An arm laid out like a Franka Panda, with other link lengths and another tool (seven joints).
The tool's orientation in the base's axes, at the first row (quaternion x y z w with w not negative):
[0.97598, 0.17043, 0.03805, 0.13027]
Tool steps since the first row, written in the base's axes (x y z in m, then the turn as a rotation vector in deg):
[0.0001, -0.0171, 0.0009, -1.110, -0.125, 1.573]
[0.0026, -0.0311, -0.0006, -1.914, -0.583, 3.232]
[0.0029, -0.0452, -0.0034, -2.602, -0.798, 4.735]
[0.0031, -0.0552, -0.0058, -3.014, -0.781, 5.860]
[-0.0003, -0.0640, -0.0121, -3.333, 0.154, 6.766]
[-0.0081, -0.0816, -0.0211, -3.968, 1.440, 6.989]
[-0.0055, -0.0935, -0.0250, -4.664, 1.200, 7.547]
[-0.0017, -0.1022, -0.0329, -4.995, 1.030, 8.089]
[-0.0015, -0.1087, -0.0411, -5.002, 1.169, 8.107]
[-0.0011, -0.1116, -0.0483, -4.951, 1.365, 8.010]
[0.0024, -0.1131, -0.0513, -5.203, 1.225, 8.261]
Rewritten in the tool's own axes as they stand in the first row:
[-0.0057, 0.0158, 0.0033, -1.038, 0.176, -1.617]
[-0.0082, 0.0289, 0.0084, -1.900, 0.775, -3.199]
[-0.0129, 0.0411, 0.0145, -2.575, 1.150, -4.677]
[-0.0162, 0.0496, 0.0193, -2.923, 1.302, -5.813]
[-0.0226, 0.0548, 0.0271, -2.875, 0.593, -6.949]
[-0.0362, 0.0658, 0.0391, -3.024, -0.720, -7.550]
[-0.0379, 0.0764, 0.0460, -3.743, -0.578, -8.112]
[-0.0376, 0.0835, 0.0561, -4.096, -0.386, -8.632]
[-0.0399, 0.0872, 0.0656, -4.054, -0.509, -8.684]
[-0.0407, 0.0881, 0.0733, -3.942, -0.697, -8.632]
[-0.0380, 0.0898, 0.0770, -4.219, -0.584, -8.870]

